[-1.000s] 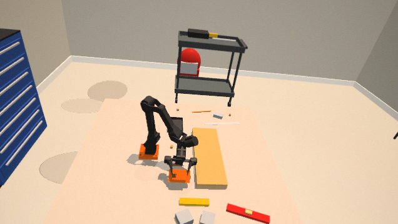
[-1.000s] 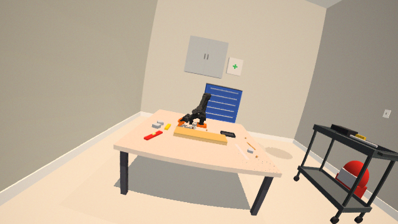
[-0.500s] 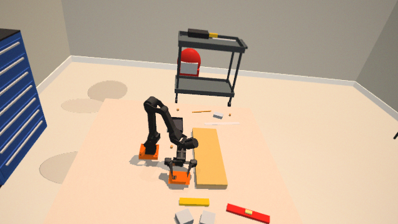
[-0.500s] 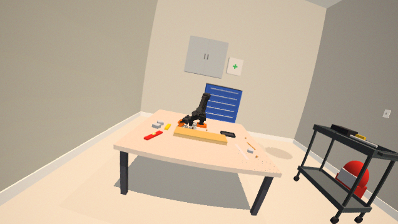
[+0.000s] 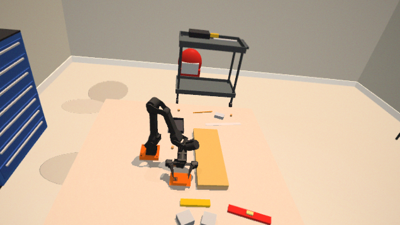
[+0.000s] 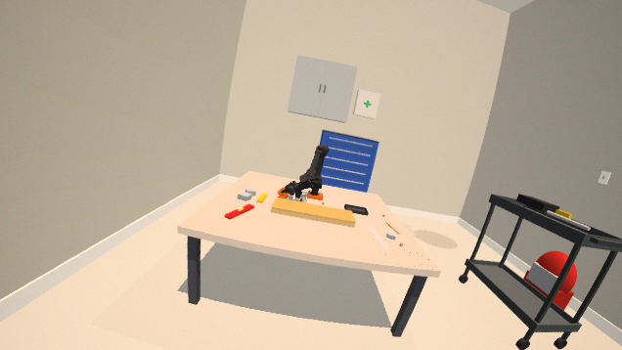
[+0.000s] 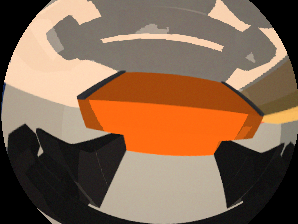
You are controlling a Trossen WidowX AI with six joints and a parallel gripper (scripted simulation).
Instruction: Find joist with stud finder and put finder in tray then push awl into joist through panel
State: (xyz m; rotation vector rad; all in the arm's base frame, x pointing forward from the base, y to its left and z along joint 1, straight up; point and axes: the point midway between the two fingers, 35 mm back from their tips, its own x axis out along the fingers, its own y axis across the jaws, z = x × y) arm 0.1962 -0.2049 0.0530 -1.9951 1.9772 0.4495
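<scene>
The stud finder lies 20 mm behind my gripper tip and 10 mm below it. Round my gripper tip: red level (370 mm ahead, 170 mm to the right, 50 mm below); yellow bar (90 mm ahead, 110 mm to the right, 50 mm below); awl (10 mm ahead, 150 mm to the left, 60 mm below).
</scene>
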